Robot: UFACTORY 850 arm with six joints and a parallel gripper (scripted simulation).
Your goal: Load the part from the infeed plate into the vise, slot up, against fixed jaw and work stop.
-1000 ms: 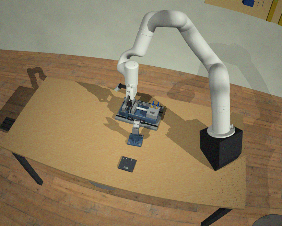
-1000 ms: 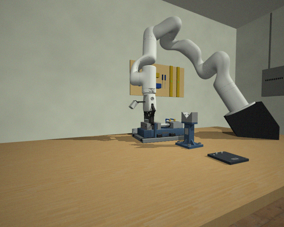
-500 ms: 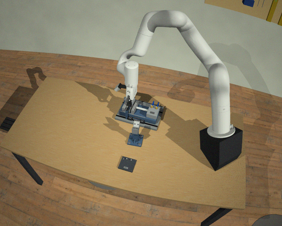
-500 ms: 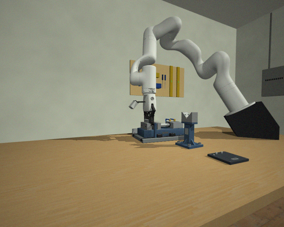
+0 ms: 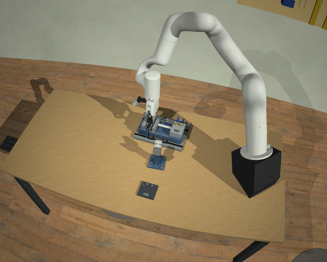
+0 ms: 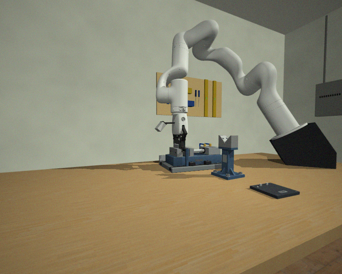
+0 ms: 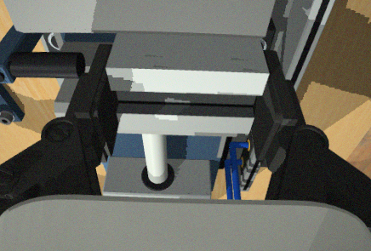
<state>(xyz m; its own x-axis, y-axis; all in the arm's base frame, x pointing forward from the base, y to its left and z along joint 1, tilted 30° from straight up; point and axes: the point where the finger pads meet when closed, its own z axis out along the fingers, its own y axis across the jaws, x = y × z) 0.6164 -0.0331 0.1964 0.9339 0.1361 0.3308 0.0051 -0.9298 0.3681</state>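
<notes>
My gripper is now right at the grey block. From my hand the other things lie so: grey fixed jaw 3 cm below, 3 cm ahead, 2 cm to the left; white cylinder rod 9 cm behind, 3 cm below, 2 cm to the left; black work stop rod 7 cm to the left, 2 cm below.
</notes>
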